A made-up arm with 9 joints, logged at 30 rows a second.
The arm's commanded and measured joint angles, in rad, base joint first. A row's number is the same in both.
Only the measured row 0 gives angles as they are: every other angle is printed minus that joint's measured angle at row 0.
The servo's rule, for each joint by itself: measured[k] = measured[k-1] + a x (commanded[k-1-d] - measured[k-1]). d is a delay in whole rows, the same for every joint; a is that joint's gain. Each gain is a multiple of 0.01, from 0.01 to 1. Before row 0 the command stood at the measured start. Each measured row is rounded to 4 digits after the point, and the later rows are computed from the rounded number. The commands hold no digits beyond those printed.
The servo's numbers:
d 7
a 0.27 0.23 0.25 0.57 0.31 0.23 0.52 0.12 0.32
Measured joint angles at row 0:
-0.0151, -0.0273, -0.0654, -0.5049, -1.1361, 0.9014, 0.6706, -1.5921, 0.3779
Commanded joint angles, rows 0 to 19:
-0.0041, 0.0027, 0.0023, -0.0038, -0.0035, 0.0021, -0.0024, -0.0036, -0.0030
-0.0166, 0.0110, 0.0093, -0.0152, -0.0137, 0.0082, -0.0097, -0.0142, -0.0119
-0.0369, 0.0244, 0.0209, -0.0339, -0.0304, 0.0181, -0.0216, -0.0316, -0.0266
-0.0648, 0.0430, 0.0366, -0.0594, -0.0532, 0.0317, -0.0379, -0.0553, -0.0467
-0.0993, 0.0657, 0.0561, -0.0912, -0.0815, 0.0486, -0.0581, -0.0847, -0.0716
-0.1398, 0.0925, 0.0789, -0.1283, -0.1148, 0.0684, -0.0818, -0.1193, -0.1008
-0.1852, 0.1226, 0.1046, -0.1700, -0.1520, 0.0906, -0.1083, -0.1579, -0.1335
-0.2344, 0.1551, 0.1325, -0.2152, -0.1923, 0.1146, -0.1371, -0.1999, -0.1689
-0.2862, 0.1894, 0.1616, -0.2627, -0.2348, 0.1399, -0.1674, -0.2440, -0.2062
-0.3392, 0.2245, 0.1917, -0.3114, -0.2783, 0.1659, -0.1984, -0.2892, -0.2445
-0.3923, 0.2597, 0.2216, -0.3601, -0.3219, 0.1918, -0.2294, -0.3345, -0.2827
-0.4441, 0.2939, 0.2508, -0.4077, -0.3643, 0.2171, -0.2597, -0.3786, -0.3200
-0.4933, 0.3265, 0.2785, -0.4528, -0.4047, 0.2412, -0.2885, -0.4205, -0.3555
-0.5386, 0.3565, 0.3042, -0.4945, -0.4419, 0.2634, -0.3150, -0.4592, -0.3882
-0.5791, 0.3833, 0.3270, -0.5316, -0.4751, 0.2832, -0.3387, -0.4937, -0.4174
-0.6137, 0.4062, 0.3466, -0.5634, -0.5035, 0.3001, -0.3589, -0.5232, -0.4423
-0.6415, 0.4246, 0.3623, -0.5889, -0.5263, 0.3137, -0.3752, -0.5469, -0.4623
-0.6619, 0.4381, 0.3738, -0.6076, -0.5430, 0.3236, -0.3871, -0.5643, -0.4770
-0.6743, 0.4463, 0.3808, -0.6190, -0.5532, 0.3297, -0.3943, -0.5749, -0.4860
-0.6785, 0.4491, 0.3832, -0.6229, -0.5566, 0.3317, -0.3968, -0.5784, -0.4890
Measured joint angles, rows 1 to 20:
0.0000, 0.0000, 0.0000, 0.0000, 0.0000, 0.0000, 0.0000, 0.0000, 0.0000
0.0000, 0.0000, 0.0000, 0.0000, 0.0000, 0.0000, 0.0000, 0.0000, 0.0000
0.0000, 0.0000, 0.0000, 0.0000, 0.0000, 0.0000, 0.0000, 0.0000, 0.0000
0.0000, 0.0000, 0.0000, 0.0000, 0.0000, 0.0000, 0.0000, 0.0000, 0.0000
0.0000, 0.0000, 0.0000, 0.0000, 0.0000, 0.0000, 0.0000, 0.0000, 0.0000
0.0000, 0.0000, 0.0000, 0.0000, 0.0000, 0.0000, 0.0000, 0.0000, 0.0000
0.0000, 0.0000, 0.0000, 0.0000, 0.0000, 0.0000, 0.0000, 0.0000, 0.0000
-0.0011, 0.0006, 0.0006, -0.0022, -0.0011, 0.0005, -0.0012, -0.0004, -0.0010
-0.0053, 0.0030, 0.0028, -0.0096, -0.0050, 0.0023, -0.0056, -0.0021, -0.0045
-0.0138, 0.0079, 0.0073, -0.0235, -0.0129, 0.0059, -0.0139, -0.0056, -0.0116
-0.0276, 0.0160, 0.0146, -0.0440, -0.0254, 0.0118, -0.0264, -0.0116, -0.0228
-0.0470, 0.0274, 0.0250, -0.0709, -0.0428, 0.0203, -0.0429, -0.0204, -0.0384
-0.0721, 0.0424, 0.0385, -0.1036, -0.0651, 0.0314, -0.0631, -0.0323, -0.0584
-0.1026, 0.0608, 0.0550, -0.1414, -0.0920, 0.0450, -0.0866, -0.0474, -0.0824
-0.1382, 0.0825, 0.0744, -0.1835, -0.1231, 0.0610, -0.1129, -0.0657, -0.1101
-0.1782, 0.1071, 0.0962, -0.2286, -0.1577, 0.0791, -0.1412, -0.0871, -0.1409
-0.2217, 0.1341, 0.1201, -0.2758, -0.1951, 0.0991, -0.1709, -0.1114, -0.1741
-0.2678, 0.1630, 0.1455, -0.3239, -0.2344, 0.1204, -0.2013, -0.1382, -0.2089
-0.3154, 0.1931, 0.1718, -0.3717, -0.2747, 0.1426, -0.2317, -0.1670, -0.2445
-0.3634, 0.2238, 0.1985, -0.4179, -0.3150, 0.1653, -0.2612, -0.1974, -0.2800

